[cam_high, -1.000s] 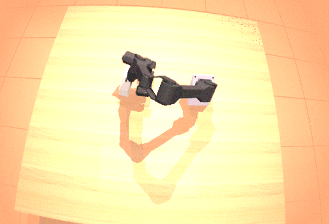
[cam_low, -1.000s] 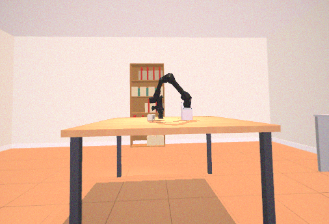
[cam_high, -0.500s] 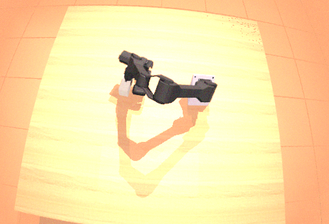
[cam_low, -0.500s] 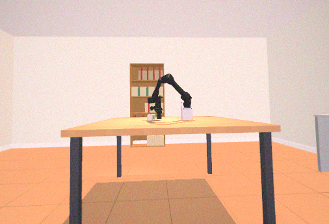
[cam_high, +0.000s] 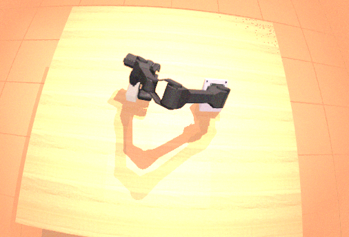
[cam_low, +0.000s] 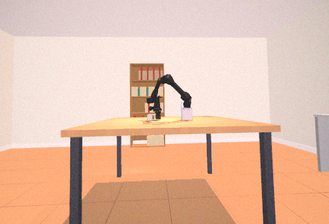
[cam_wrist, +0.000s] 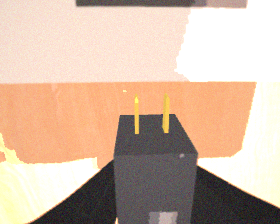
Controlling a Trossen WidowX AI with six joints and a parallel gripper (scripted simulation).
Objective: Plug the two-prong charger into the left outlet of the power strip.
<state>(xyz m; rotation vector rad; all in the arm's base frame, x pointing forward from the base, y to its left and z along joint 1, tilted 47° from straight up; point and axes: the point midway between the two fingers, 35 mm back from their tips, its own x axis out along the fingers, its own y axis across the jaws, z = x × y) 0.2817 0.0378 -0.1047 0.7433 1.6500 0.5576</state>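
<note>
Right now the dark grey charger is 2 cm ahead of my gripper tip and 1 cm above it.
</note>
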